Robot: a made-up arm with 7 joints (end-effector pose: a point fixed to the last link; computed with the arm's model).
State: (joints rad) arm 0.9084 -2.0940 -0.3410 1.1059 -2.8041 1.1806 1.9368
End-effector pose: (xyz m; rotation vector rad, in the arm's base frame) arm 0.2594 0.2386 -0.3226 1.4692 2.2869 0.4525
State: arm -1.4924 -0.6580 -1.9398 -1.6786 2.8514 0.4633 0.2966
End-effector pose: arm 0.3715 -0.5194 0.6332 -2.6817 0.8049 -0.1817
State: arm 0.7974 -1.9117 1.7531 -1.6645 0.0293 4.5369 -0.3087
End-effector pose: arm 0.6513 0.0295 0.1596 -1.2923 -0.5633 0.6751
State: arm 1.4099 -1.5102 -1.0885 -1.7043 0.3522 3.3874 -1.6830
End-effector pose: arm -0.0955 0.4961 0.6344 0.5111 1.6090 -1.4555
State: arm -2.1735 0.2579 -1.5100 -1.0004 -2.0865 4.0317 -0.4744
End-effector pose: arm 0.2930 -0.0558 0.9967 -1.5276 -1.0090 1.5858
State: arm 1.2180 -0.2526 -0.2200 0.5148 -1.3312 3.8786 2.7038
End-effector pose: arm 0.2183 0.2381 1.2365 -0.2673 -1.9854 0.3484
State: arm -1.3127 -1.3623 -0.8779 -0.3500 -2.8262 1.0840 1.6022
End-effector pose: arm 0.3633 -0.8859 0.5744 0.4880 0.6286 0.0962
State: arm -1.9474 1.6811 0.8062 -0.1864 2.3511 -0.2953 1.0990
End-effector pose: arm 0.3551 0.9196 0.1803 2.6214 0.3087 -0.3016
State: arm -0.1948 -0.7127 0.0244 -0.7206 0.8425 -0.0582 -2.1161
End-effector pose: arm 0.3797 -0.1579 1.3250 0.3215 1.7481 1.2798
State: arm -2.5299 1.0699 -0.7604 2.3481 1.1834 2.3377 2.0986
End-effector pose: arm -0.0632 0.3047 0.6699 1.6894 -1.4896 -2.0347
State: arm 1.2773 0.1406 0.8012 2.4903 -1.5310 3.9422 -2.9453
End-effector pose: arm -0.0848 0.2198 0.7675 0.9413 1.1267 -2.4066
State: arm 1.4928 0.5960 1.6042 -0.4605 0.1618 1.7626 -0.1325
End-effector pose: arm 0.2996 -0.4339 1.1561 0.5650 0.5866 0.1851
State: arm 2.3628 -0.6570 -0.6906 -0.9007 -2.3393 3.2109 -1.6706
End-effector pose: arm -0.3392 0.0483 1.0209 -1.1323 -1.2562 0.3047
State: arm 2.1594 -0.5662 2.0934 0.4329 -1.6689 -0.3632 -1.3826
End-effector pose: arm -0.2742 0.3879 1.3407 1.3068 -2.3080 -0.9248
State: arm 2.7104 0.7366 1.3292 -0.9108 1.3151 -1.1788 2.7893
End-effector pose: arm 0.7806 -0.0133 0.9462 0.0383 -2.2563 1.0421
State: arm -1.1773 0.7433 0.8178 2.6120 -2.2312 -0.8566 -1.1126
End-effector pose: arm 0.2463 0.0417 0.7127 0.4187 -0.4611 -2.0296
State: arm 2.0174 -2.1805 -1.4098 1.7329 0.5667 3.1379 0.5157
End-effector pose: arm 0.2277 0.4792 0.1780 -0.3268 -1.9467 -1.7211
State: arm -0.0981 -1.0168 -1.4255 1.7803 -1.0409 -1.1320 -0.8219
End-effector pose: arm 0.3353 -0.5968 0.6858 -0.5198 1.5204 2.4721
